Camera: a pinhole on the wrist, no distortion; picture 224 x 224 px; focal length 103.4 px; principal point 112.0 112.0 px. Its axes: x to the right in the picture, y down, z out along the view. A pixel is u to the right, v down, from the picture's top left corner.
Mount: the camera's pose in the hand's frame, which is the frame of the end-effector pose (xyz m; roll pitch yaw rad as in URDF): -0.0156 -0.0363 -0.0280 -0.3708 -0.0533 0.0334
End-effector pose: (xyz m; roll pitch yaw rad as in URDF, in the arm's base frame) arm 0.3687 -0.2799 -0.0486 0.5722 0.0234 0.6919
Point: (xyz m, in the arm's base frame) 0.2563 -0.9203 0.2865
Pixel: 10 42
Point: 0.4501 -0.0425 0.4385
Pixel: 166 165
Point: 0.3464 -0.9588 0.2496
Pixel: 16 17
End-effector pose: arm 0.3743 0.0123 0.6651 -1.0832 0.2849 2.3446
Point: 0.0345 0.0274 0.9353
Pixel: 179 15
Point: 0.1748 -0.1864 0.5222
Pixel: 138 179
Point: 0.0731 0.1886 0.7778
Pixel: outside the picture
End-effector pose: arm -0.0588 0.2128 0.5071 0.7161 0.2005 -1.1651
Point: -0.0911 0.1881 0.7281
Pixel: 111 136
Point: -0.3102 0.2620 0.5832
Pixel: 27 11
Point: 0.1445 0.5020 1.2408
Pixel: 65 206
